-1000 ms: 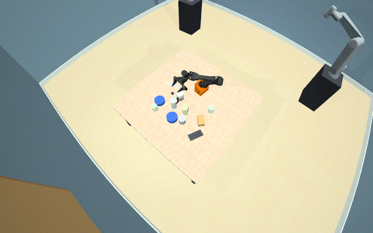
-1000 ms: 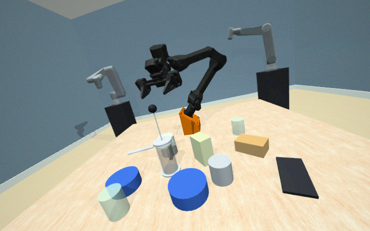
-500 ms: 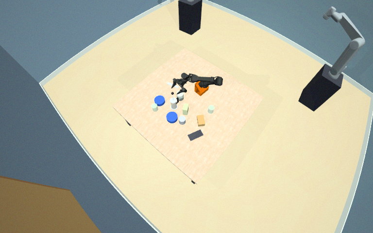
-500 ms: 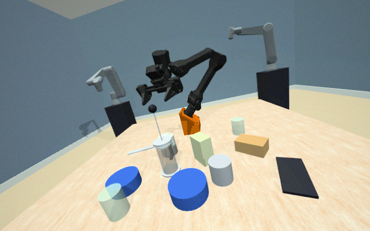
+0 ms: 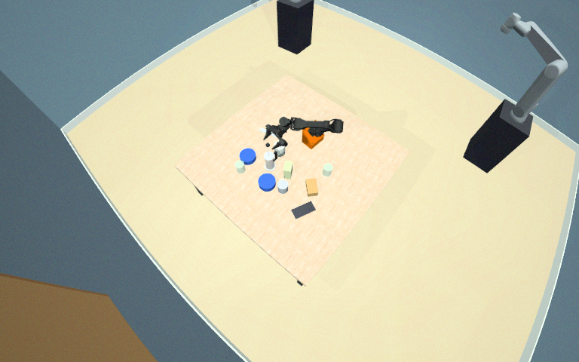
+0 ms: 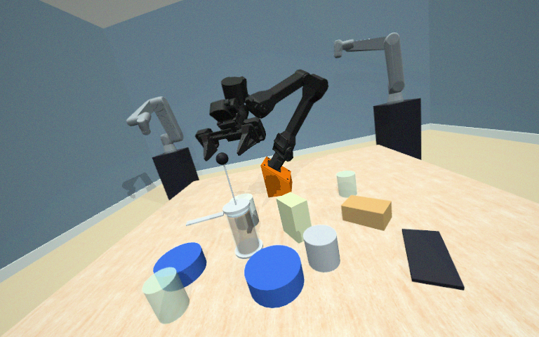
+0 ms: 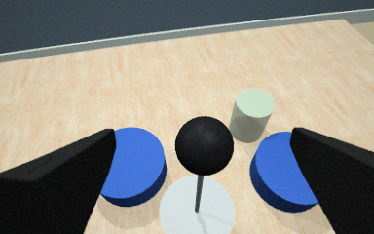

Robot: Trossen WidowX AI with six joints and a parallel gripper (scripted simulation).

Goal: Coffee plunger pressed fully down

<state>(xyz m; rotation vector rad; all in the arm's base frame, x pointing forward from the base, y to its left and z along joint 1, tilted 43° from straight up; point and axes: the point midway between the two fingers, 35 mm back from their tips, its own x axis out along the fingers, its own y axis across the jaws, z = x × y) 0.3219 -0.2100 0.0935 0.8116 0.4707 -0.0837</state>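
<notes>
The coffee press is 14 cm below my gripper tip and 2 cm behind it. Also, from my gripper tip: dark flat plate 39 cm to the left, 26 cm below, 12 cm ahead; then grey cylinder 23 cm below, 19 cm to the left, 8 cm ahead; then tan block 34 cm to the left, 24 cm below, 4 cm behind.
</notes>
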